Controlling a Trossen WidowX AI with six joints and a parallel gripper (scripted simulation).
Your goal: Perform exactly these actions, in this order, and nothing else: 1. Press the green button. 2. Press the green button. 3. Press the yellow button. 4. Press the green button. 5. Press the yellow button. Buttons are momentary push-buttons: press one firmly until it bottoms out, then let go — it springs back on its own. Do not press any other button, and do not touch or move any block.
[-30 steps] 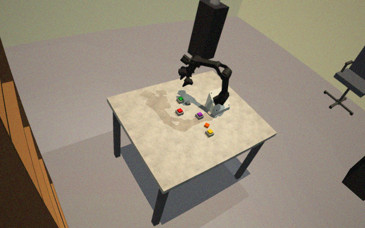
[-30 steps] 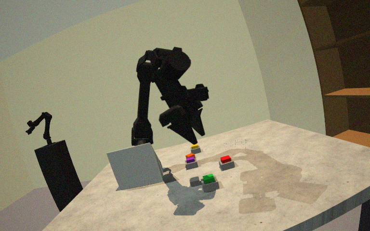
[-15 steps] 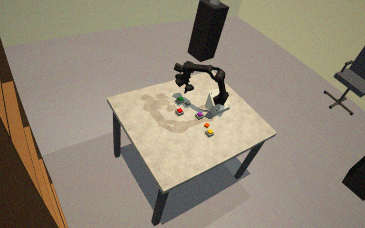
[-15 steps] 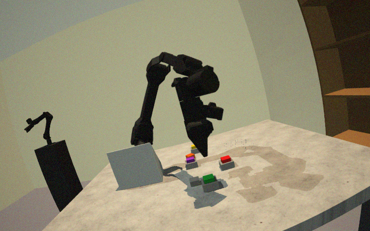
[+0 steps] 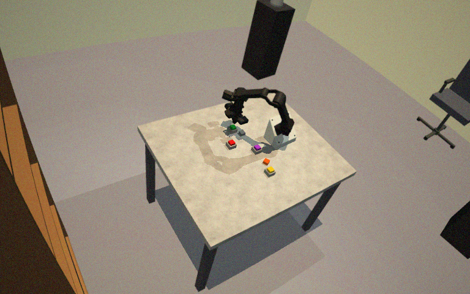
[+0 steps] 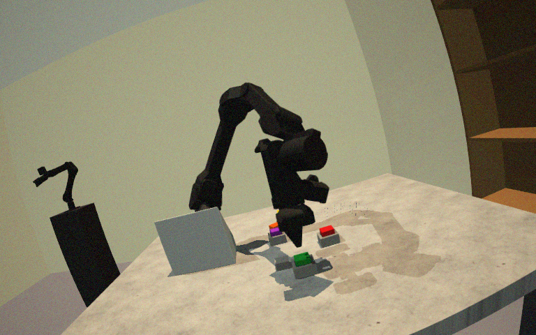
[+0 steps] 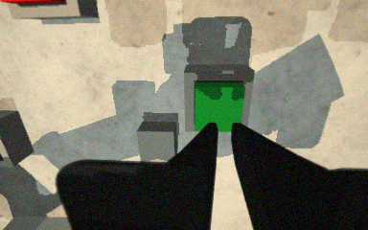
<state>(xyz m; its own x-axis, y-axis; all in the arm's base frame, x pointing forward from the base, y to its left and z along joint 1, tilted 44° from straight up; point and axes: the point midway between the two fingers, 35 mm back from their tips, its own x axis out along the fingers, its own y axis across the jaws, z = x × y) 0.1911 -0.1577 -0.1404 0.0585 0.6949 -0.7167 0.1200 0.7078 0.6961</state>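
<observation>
The green button is 3 cm below my gripper tip. Also, from my gripper tip: small grey block 6 cm to the left, 6 cm below, 4 cm behind; purple button 22 cm to the left, 3 cm below, 2 cm behind; red button 10 cm to the left, 10 cm ahead, 3 cm below.
</observation>
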